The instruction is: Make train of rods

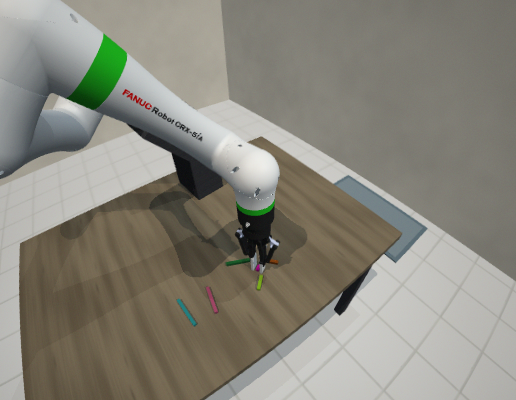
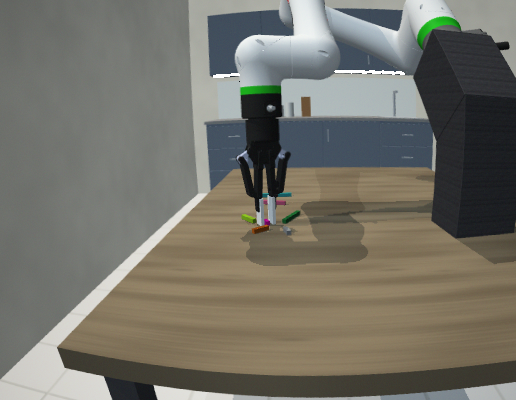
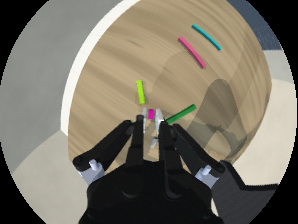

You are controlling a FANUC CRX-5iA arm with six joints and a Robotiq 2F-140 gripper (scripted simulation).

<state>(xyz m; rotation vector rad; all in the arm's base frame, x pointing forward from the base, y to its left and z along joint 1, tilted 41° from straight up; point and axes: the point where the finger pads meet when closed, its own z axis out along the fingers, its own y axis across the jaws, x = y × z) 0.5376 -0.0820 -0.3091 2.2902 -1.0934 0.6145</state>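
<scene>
The magenta rod is 30 mm below my hand. Also, from my hand: green rod: 50 mm to the right, 50 mm behind, 30 mm below; then lime rod: 50 mm ahead, 30 mm below, 20 mm to the right; then orange rod: 50 mm to the left, 30 mm below.
</scene>
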